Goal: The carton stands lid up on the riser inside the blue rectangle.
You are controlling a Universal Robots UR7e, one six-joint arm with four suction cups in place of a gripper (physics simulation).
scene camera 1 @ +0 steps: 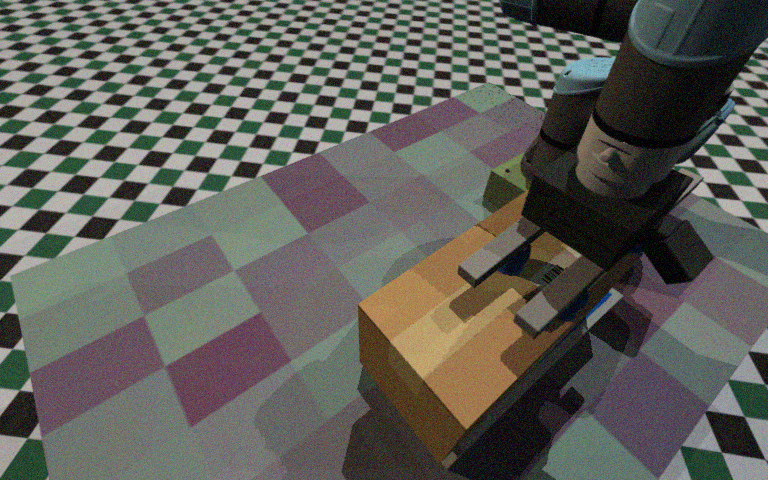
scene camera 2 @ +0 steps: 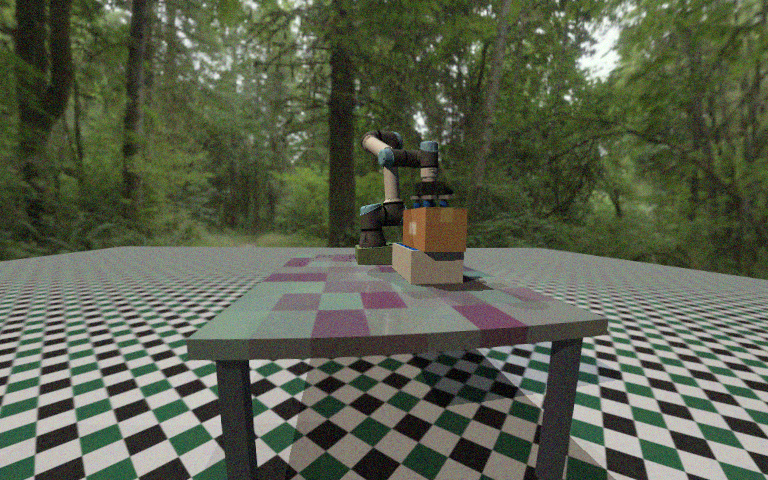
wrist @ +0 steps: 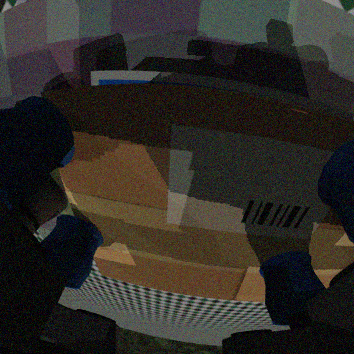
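Note:
My suction head (scene camera 1: pixel 514 266), (wrist: pixel 44 141) is stuck to a brown carton (scene camera 1: pixel 445 354), (scene camera 2: pixel 429 229), (wrist: pixel 192 188). The carton still rests on a riser (scene camera 1: pixel 612 297), (scene camera 2: pixel 417 267), (wrist: pixel 98 77).

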